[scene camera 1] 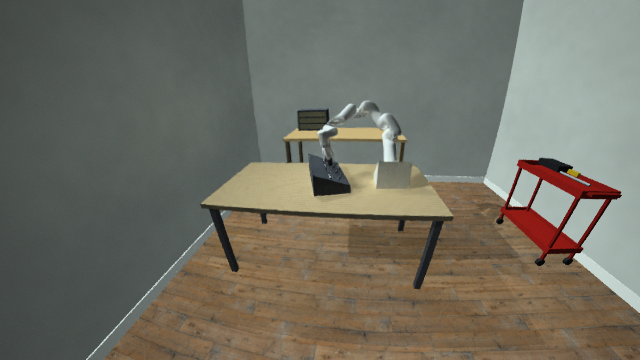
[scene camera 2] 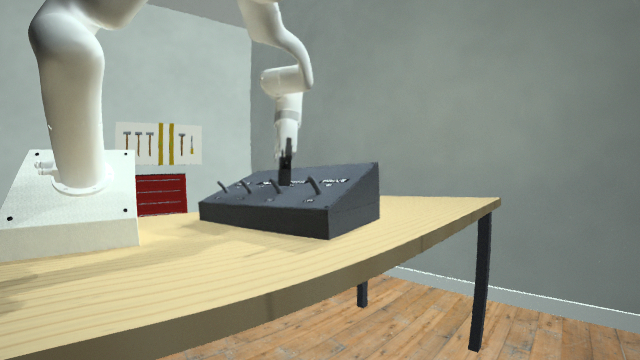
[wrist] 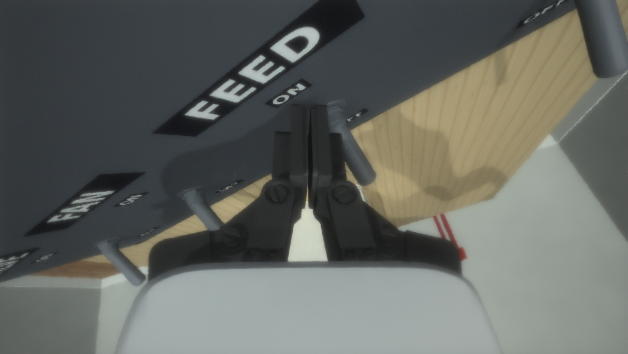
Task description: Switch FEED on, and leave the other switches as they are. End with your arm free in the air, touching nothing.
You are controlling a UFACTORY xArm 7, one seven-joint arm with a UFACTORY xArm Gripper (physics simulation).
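Where they show: gripper, fingertip midpoint: (scene camera 1: 330,165) (scene camera 2: 284,185) (wrist: 307,126); arm's base, link origin: (scene camera 1: 390,166) (scene camera 2: 84,178).
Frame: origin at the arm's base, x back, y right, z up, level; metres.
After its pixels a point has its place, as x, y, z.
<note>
The dark sloped switch console (scene camera 1: 330,188) {-0.438, -0.216, -0.090} (scene camera 2: 265,223) {-0.387, 0.137, -0.122} (wrist: 100,75) {-0.546, 0.059, -0.017} stands on the table. The FEED label (wrist: 252,75) {-0.517, 0.087, -0.030} shows in the wrist view, with its ON label (wrist: 288,93) {-0.493, 0.092, -0.039} below. The FEED lever (scene camera 2: 276,186) {-0.436, 0.111, -0.038} (wrist: 358,155) {-0.437, 0.111, -0.029} leans to the OFF side, like its neighbours. My gripper (scene camera 1: 328,163) {-0.470, 0.092, -0.037} (scene camera 2: 284,184) {-0.470, 0.092, -0.037} (wrist: 307,126) {-0.470, 0.092, -0.037} is shut and empty. It points down at the panel, its tips between the ON label and the lever's base. In the wrist view the lever is just right of the fingers; contact with lever or panel cannot be told.
The FAN-side lever (wrist: 201,207) {-0.416, -0.007, -0.042} is left of the fingers in the wrist view; the DRIVE-side lever (scene camera 2: 314,185) {-0.466, 0.228, -0.038} (wrist: 602,42) {-0.466, 0.220, -0.027} is on the other side. The arm's white base block (scene camera 1: 393,176) {0.011, -0.086, -0.041} (scene camera 2: 70,235) {0.011, 0.099, -0.108} stands beside the console. A red cart (scene camera 1: 532,226) stands at the right wall.
</note>
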